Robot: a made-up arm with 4 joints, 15 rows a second.
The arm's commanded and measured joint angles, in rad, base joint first. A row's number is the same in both.
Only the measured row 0 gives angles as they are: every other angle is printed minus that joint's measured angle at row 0.
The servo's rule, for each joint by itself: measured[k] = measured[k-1] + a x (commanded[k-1-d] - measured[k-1]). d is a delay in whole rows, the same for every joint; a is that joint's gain. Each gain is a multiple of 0.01, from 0.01 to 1. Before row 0 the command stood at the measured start. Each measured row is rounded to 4 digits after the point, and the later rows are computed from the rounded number. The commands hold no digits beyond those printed.
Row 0, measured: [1.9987 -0.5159 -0.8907 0.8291]
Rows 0 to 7, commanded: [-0.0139 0.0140 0.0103 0.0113]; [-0.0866 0.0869 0.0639 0.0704]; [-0.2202 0.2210 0.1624 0.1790]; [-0.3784 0.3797 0.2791 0.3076]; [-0.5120 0.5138 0.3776 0.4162]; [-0.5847 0.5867 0.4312 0.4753]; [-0.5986 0.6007 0.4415 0.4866]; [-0.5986 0.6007 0.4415 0.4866]
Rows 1 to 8, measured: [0.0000 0.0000 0.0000 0.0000]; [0.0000 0.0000 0.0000 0.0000]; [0.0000 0.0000 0.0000 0.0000]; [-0.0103 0.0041 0.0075 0.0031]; [-0.0668 0.0281 0.0487 0.0213]; [-0.1803 0.0840 0.1317 0.0639]; [-0.3269 0.1698 0.2393 0.1297]; [-0.4639 0.2696 0.3403 0.2071]
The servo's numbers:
d 3
a 0.74 0.29 0.73 0.27

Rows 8 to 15, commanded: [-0.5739 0.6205 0.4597 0.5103]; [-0.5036 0.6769 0.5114 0.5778]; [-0.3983 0.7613 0.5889 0.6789]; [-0.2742 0.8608 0.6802 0.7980]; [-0.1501 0.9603 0.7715 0.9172]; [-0.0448 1.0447 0.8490 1.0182]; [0.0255 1.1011 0.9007 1.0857]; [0.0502 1.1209 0.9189 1.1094]
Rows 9 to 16, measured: [-0.5533 0.3616 0.4067 0.2795]; [-0.5868 0.4309 0.4321 0.3354]; [-0.5955 0.4801 0.4390 0.3762]; [-0.5795 0.5208 0.4541 0.4124]; [-0.5233 0.5661 0.4959 0.4571]; [-0.4308 0.6227 0.5638 0.5170]; [-0.3149 0.6917 0.6488 0.5929]; [-0.1929 0.7696 0.7384 0.6805]
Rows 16 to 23, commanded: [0.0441 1.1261 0.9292 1.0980]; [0.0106 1.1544 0.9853 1.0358]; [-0.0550 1.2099 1.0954 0.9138]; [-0.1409 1.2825 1.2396 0.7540]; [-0.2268 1.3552 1.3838 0.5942]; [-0.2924 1.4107 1.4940 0.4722]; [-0.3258 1.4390 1.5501 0.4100]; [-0.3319 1.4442 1.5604 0.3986]
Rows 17 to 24, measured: [-0.0833 0.8494 0.8191 0.7717]; [-0.0028 0.9224 0.8787 0.8565]; [0.0364 0.9800 0.9080 0.9248]; [0.0421 1.0224 0.9235 0.9716]; [0.0188 1.0607 0.9686 0.9889]; [-0.0358 1.1040 1.0612 0.9686]; [-0.1136 1.1558 1.1914 0.9107]; [-0.1974 1.2136 1.3319 0.8252]
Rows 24 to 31, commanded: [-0.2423 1.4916 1.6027 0.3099]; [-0.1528 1.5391 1.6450 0.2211]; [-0.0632 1.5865 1.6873 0.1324]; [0.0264 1.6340 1.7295 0.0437]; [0.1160 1.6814 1.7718 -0.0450]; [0.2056 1.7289 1.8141 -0.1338]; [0.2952 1.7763 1.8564 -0.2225]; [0.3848 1.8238 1.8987 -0.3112]
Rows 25 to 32, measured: [-0.2677 1.2708 1.4502 0.7299]; [-0.3107 1.3196 1.5231 0.6435]; [-0.3264 1.3557 1.5503 0.5774]; [-0.2642 1.3951 1.5886 0.5052]; [-0.1818 1.4369 1.6298 0.4285]; [-0.0940 1.4803 1.6718 0.3486]; [-0.0049 1.5249 1.7139 0.2663]; [0.0846 1.5703 1.7562 0.1822]
